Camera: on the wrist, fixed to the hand. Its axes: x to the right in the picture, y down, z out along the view.
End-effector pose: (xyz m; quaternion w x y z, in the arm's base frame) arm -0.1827 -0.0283 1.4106 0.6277 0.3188 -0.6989 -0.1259
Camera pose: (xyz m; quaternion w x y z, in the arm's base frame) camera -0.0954 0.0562 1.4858 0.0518 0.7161 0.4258 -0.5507
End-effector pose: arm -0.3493 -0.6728 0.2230 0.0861 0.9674 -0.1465 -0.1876
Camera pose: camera -0.3178 -0.7405 0.3448 0.1429 -0.2149 -0.9586 -0.1201
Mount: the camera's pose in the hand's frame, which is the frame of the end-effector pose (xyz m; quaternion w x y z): 0.0082 0.0829 -0.1161 0.0326 -0.0055 0.2181 -0.9754
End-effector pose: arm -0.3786 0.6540 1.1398 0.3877 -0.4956 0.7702 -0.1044
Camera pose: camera -0.5182 0.6615 1.1692 0.2599 0.7467 0.3731 0.4854
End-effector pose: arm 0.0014 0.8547 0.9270 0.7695 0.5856 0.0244 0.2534
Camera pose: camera -0.0602 0.9767 0.9686 0.2702 -0.0642 0.7384 -0.6145
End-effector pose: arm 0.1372 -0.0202 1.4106 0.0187 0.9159 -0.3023 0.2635
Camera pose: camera 0.0413 -0.0699 1.5042 0.3286 0.2671 0.8861 0.1884
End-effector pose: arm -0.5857 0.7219 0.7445 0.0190 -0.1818 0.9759 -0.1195
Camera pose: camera -0.6317 0.8203 0.8373 0.3298 0.9318 0.1407 0.0567
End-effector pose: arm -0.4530 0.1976 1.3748 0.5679 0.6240 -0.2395 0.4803
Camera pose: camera -0.5575 0.2887 1.4093 0.5427 0.1461 0.7221 -0.4035
